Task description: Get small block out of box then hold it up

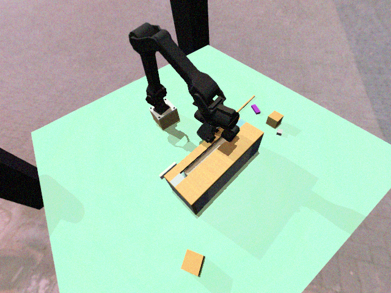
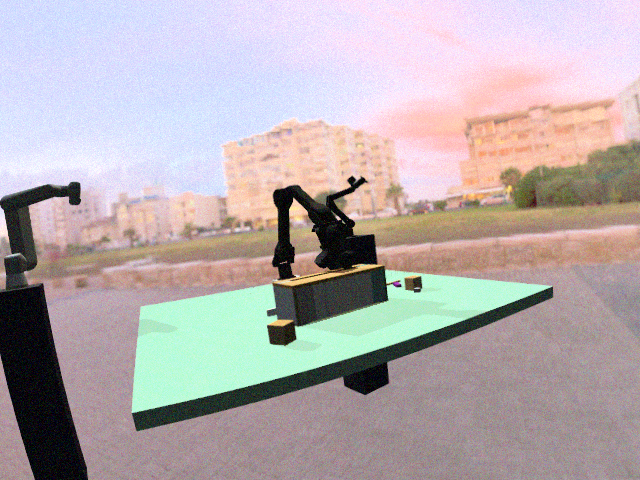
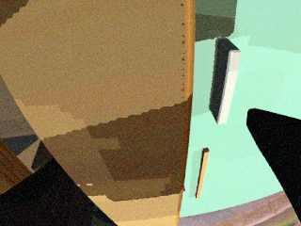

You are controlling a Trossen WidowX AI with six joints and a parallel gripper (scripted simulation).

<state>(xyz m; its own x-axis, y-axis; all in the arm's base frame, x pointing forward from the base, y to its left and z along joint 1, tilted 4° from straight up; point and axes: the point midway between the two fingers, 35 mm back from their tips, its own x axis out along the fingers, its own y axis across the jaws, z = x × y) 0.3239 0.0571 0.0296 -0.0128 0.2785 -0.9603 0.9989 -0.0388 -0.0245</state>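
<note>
Now: the tan block 6 cm ahead of my gripper tip and 1 cm to the left of it. Also, from my gripper tip: thin stick: 6 cm behind, 27 cm to the left, 9 cm below; then tan box: 3 cm ahead, 11 cm to the right, 3 cm below.
</note>
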